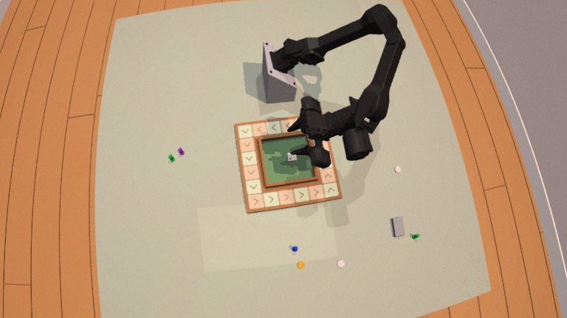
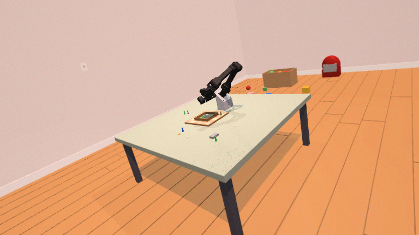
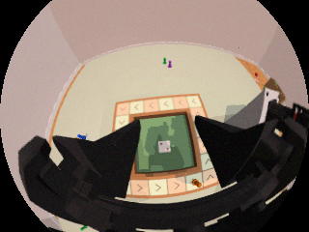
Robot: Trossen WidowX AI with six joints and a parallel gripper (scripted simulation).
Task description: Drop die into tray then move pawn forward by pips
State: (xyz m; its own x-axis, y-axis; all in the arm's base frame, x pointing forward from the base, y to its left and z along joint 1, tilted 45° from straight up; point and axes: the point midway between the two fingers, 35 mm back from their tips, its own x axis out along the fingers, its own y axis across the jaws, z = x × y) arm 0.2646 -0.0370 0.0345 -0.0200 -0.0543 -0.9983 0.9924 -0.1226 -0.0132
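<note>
My gripper tip is 120 mm to the right of the orange pawn, 120 mm above it and 60 mm past it. From my gripper tip the other things lie so: white die: 120 mm below, 10 mm to the left; blue pawn: 270 mm ahead, 130 mm below, 30 mm to the right; green dice tray: 140 mm below.
</note>
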